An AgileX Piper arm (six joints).
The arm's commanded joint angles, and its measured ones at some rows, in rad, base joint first. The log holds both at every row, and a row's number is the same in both.
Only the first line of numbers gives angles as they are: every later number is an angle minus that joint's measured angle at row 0.
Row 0, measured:
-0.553 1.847 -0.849 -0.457 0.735 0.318
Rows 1 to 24, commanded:
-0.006 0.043 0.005 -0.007 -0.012 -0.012
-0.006 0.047 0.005 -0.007 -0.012 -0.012
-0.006 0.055 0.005 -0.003 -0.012 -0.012
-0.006 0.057 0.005 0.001 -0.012 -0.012
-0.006 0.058 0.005 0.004 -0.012 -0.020
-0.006 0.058 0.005 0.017 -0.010 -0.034
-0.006 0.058 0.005 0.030 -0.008 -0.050
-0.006 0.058 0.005 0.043 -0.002 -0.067
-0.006 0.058 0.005 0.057 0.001 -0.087
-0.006 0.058 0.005 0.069 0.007 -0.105
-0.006 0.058 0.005 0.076 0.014 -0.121
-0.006 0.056 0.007 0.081 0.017 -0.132
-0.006 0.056 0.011 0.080 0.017 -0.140
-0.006 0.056 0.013 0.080 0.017 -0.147
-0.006 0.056 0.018 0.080 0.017 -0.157
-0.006 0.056 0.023 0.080 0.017 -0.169
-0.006 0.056 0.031 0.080 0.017 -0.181
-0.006 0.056 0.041 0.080 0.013 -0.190
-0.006 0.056 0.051 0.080 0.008 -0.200
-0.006 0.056 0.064 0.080 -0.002 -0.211
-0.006 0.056 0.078 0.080 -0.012 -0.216
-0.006 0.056 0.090 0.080 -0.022 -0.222
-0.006 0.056 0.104 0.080 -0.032 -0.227
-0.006 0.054 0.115 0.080 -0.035 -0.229
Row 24, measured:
-0.002 0.015 0.036 0.002 -0.022 -0.190
